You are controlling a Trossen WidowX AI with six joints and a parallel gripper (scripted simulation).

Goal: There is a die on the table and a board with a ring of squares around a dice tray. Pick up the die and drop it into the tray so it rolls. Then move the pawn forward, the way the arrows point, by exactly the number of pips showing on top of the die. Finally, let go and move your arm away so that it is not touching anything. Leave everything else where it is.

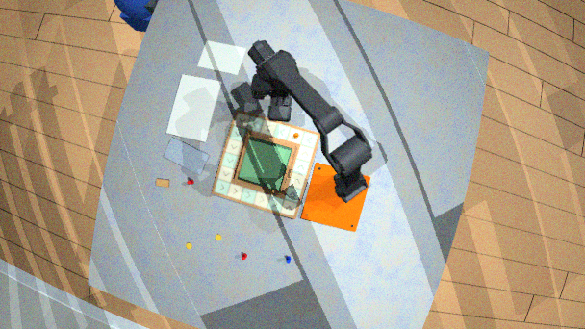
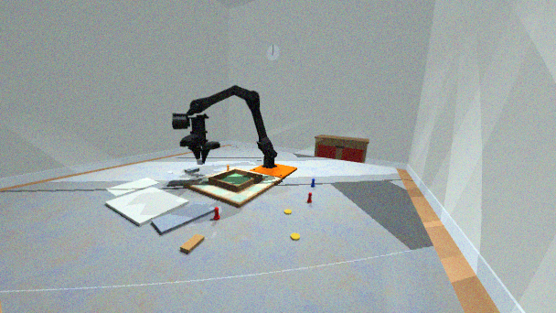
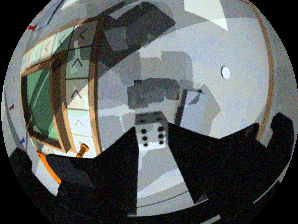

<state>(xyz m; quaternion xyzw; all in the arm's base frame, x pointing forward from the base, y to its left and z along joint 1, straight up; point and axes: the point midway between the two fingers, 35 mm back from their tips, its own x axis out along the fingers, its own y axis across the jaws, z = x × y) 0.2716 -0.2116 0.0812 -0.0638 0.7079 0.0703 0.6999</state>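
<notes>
Now: gripper tip 70 mm past the orange pawn, 100 mm to the right of it and 30 mm above it. From my gripper tip the other things lie so: white die (right at my gripper tip); white disc (80 mm ahead, 130 mm to the right, 60 mm below); grey tile (70 mm to the right, 50 mm below).
</notes>
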